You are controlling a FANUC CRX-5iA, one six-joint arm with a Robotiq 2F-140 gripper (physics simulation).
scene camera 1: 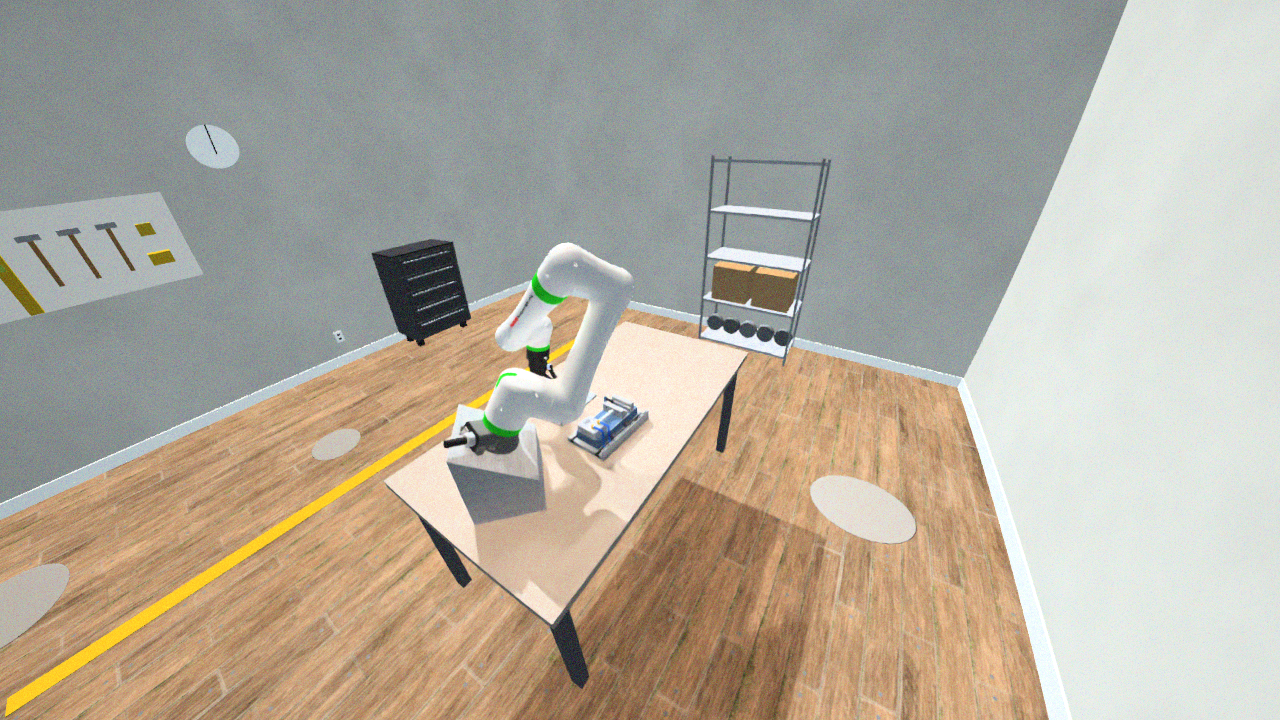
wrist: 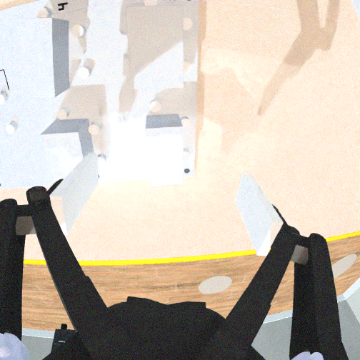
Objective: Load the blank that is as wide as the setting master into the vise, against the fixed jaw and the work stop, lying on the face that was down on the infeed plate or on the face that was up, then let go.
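Seen in the pictures: arm's base, origin of its link: (scene camera 1: 495, 437).
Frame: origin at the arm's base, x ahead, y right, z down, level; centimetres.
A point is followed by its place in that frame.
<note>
My gripper (scene camera 1: 548, 371) (wrist: 169, 177) is open and empty, its fingers wide apart above the table. In the wrist view, the pale infeed plate (wrist: 116, 162) with short pegs lies beyond the fingertips. Pale blocks stand on it: a large block (wrist: 25, 55) at the upper left, a smaller block (wrist: 62, 149) near the left finger, a bright block (wrist: 166, 156) ahead of the gap between the fingers, and a partly shaded block (wrist: 160, 67) behind that one. I cannot tell which is the setting master. The blue and grey vise (scene camera 1: 610, 424) {x 40.4, y 13.6, z 15.8 cm} is on the table; its jaws and stop are too small to tell apart.
The table (scene camera 1: 662, 376) {x 89.8, y 7.0, z 21.8 cm} (wrist: 285, 150) carries the arm's grey pedestal (scene camera 1: 501, 488) {x -8.7, y 12.0, z 7.6 cm} at its near left part. The vise stands to the right of the arm. A shelf rack (scene camera 1: 705, 241) and a black drawer cabinet (scene camera 1: 429, 291) stand beyond the table. The arm's shadow falls across the plate and table.
</note>
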